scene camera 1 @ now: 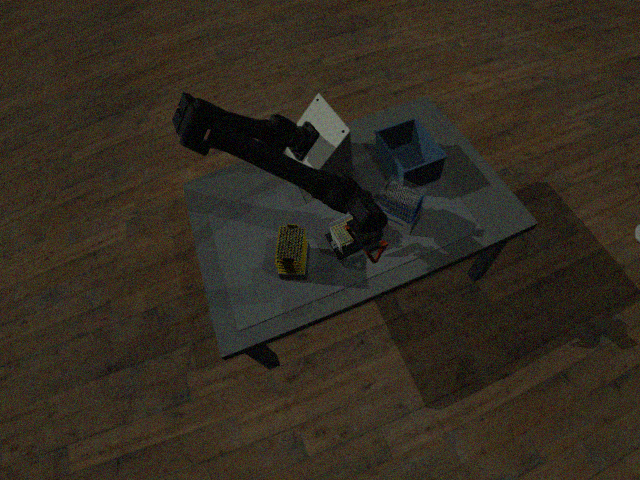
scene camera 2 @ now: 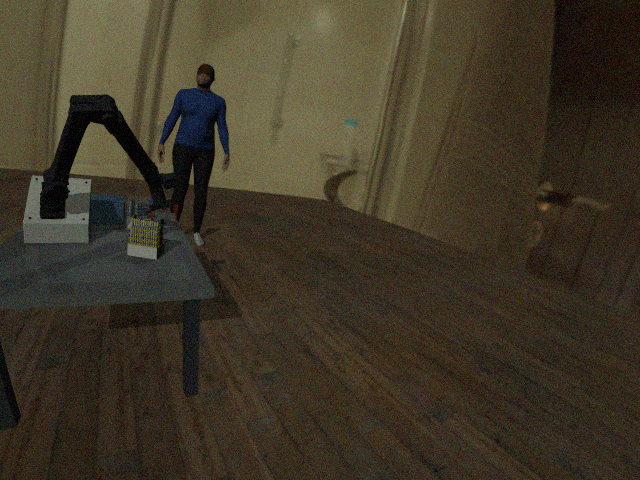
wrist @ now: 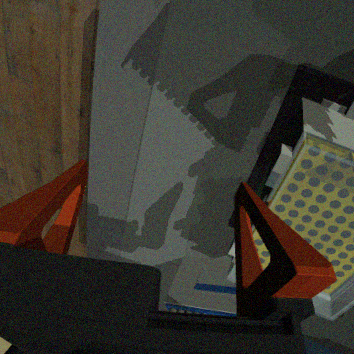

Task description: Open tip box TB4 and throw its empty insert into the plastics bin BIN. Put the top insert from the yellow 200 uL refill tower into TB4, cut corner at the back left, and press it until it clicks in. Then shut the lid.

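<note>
The tip box TB4 (scene camera 1: pixel 341 233) (wrist: pixel 334 300) sits in a dark holder at the table's middle. Its yellow insert (wrist: pixel 315 210) shows grey holes with no tips visible. A clear edge runs around it; I cannot tell how the lid stands. My gripper (scene camera 1: pixel 362 239) (scene camera 2: pixel 163 213) (wrist: pixel 163 177) is open and empty. In the wrist view its right finger overlaps the box's left edge and its left finger is out over the table edge. The yellow refill tower (scene camera 1: pixel 292 250) (scene camera 2: pixel 145 236) stands upright, left of the box in scene camera 1. The blue plastics bin (scene camera 1: pixel 428 173) (scene camera 2: pixel 107 209) is open at the back right.
A blue-and-white tip tower (scene camera 1: pixel 402 200) (wrist: pixel 215 288) stands between the box and the bin, partly hidden in the wrist view. The white robot base (scene camera 1: pixel 325 121) (scene camera 2: pixel 56 232) is at the table's back. A person (scene camera 2: pixel 196 118) in blue stands beyond the table (scene camera 1: pixel 248 304).
</note>
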